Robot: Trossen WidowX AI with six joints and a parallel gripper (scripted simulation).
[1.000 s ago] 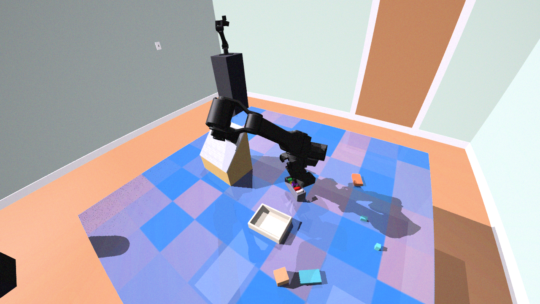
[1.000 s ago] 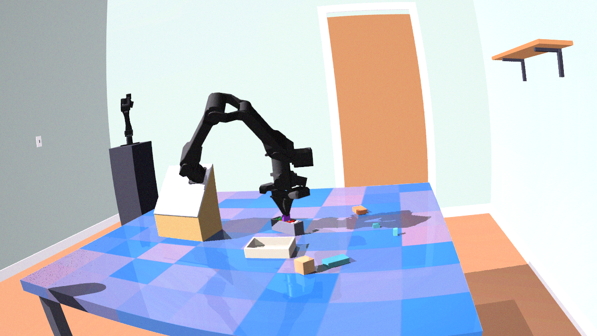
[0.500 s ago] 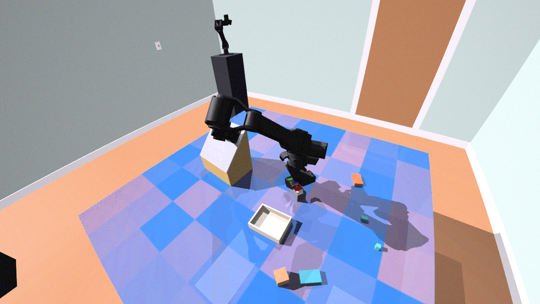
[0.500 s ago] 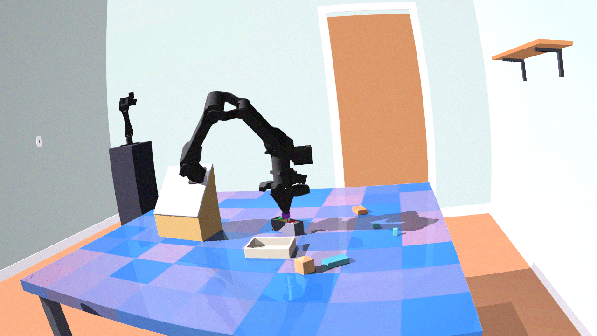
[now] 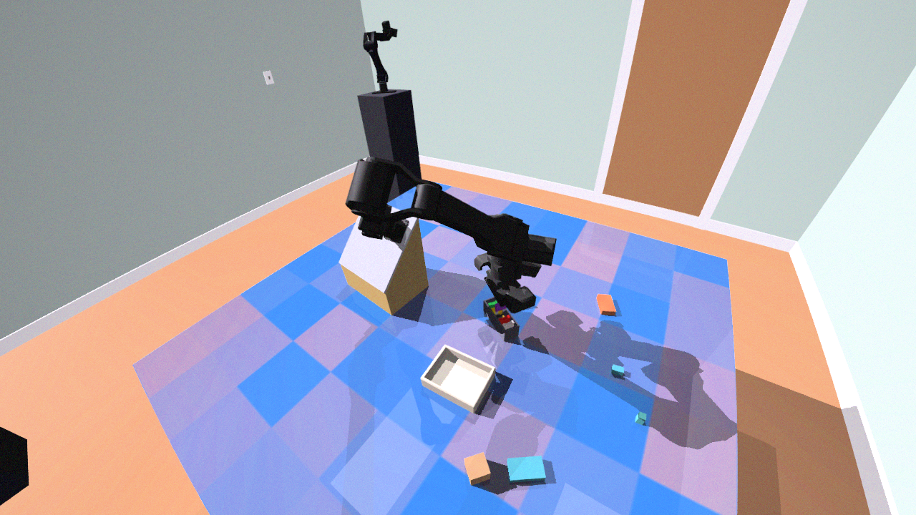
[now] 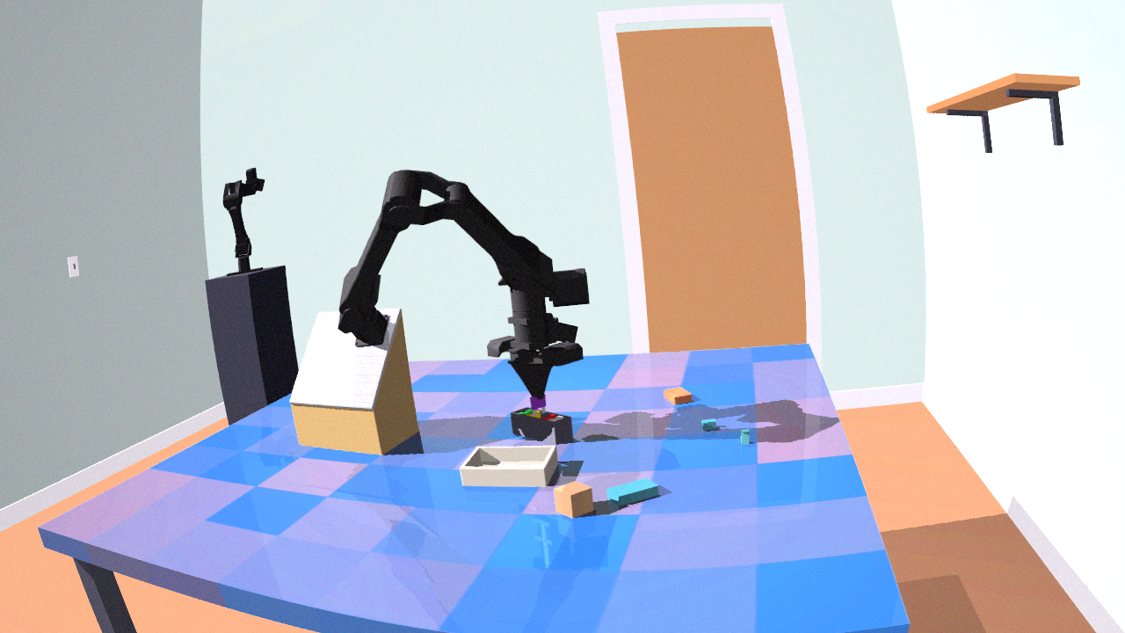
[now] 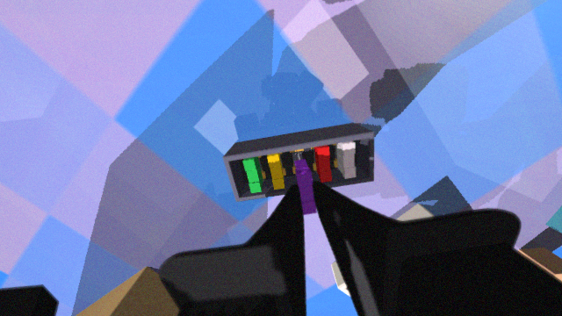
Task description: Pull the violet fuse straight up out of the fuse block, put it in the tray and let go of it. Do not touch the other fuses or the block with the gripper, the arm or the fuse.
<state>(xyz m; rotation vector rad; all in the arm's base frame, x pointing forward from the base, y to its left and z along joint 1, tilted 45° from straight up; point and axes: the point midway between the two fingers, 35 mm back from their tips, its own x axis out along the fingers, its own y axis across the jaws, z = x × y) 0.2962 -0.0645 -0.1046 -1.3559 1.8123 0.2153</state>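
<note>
Right now the white tray is 19 cm to the right of my gripper tip, 7 cm below it and 1 cm ahead of it. Round my gripper tip: violet fuse: 1 cm below; cyan block: 28 cm to the right, 21 cm ahead, 6 cm below; orange block: 22 cm ahead, 21 cm to the left, 6 cm below.
</note>
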